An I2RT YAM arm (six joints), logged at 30 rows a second.
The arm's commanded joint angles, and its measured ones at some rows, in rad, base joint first. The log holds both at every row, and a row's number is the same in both.
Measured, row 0:
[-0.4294, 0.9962, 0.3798, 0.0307, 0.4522, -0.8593]
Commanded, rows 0 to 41:
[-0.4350, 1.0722, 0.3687, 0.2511, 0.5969, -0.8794]
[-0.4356, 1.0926, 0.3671, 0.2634, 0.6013, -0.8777]
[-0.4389, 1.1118, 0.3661, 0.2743, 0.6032, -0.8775]
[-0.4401, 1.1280, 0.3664, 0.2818, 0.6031, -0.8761]
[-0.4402, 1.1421, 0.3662, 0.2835, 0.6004, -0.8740]
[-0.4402, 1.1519, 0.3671, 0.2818, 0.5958, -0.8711]
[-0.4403, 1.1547, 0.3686, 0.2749, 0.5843, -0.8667]
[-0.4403, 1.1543, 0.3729, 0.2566, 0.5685, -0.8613]
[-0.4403, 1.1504, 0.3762, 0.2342, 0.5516, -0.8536]
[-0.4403, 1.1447, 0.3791, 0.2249, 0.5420, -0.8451]
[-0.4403, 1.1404, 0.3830, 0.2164, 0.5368, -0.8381]
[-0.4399, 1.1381, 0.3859, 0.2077, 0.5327, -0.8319]
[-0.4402, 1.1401, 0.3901, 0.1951, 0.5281, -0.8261]
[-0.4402, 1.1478, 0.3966, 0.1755, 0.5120, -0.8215]
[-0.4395, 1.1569, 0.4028, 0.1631, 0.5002, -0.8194]
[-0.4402, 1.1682, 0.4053, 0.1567, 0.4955, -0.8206]
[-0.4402, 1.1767, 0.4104, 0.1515, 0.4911, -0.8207]
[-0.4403, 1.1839, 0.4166, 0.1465, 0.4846, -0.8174]
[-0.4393, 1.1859, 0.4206, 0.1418, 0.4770, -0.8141]
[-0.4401, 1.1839, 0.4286, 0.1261, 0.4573, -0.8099]
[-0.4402, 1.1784, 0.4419, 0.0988, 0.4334, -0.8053]
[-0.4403, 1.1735, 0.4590, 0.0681, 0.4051, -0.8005]
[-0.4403, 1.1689, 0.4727, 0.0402, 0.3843, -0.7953]
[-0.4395, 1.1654, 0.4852, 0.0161, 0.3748, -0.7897]
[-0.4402, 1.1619, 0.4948, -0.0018, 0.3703, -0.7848]
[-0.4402, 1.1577, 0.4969, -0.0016, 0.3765, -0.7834]
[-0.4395, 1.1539, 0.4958, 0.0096, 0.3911, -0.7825]
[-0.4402, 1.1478, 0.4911, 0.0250, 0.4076, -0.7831]
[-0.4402, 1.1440, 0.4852, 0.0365, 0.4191, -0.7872]
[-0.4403, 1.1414, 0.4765, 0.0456, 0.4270, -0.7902]
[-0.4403, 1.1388, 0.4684, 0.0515, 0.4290, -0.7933]
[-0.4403, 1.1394, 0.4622, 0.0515, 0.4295, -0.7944]
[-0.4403, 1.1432, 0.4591, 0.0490, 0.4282, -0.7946]
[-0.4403, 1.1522, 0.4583, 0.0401, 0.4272, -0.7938]
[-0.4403, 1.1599, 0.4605, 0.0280, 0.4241, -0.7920]
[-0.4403, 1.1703, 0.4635, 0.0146, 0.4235, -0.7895]
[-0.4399, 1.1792, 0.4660, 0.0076, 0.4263, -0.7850]
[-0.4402, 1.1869, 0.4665, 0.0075, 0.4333, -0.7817]
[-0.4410, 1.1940, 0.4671, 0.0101, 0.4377, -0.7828]
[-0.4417, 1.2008, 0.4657, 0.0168, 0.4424, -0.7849]
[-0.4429, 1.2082, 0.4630, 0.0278, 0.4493, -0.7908]
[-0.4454, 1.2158, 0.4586, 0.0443, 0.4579, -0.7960]
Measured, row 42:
[-0.4389, 1.1934, 0.4679, 0.0257, 0.4236, -0.8009]
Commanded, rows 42 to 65:
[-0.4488, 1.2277, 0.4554, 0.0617, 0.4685, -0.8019]
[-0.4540, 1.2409, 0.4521, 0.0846, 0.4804, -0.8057]
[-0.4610, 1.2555, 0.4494, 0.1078, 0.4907, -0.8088]
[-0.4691, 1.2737, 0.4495, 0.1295, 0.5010, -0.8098]
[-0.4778, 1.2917, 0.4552, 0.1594, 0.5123, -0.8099]
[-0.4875, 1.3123, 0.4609, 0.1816, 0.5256, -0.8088]
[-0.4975, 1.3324, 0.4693, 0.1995, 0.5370, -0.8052]
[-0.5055, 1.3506, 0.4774, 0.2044, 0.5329, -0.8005]
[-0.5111, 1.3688, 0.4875, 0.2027, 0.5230, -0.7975]
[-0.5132, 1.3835, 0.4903, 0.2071, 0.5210, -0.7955]
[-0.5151, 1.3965, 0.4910, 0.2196, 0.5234, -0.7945]
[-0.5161, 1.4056, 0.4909, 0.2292, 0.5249, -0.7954]
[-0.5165, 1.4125, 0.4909, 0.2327, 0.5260, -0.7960]
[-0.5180, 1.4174, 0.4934, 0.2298, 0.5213, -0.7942]
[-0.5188, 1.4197, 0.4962, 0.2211, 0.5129, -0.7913]
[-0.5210, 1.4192, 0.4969, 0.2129, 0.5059, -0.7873]
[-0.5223, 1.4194, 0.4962, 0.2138, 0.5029, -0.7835]
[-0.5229, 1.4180, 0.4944, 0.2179, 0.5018, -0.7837]
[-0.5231, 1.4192, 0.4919, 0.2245, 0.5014, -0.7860]
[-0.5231, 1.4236, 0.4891, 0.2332, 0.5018, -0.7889]
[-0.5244, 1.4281, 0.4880, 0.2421, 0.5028, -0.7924]
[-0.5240, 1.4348, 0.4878, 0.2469, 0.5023, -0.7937]
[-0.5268, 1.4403, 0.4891, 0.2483, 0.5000, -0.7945]
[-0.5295, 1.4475, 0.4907, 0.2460, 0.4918, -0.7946]
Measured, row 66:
[-0.5171, 1.4246, 0.4648, 0.1947, 0.4969, -0.8040]
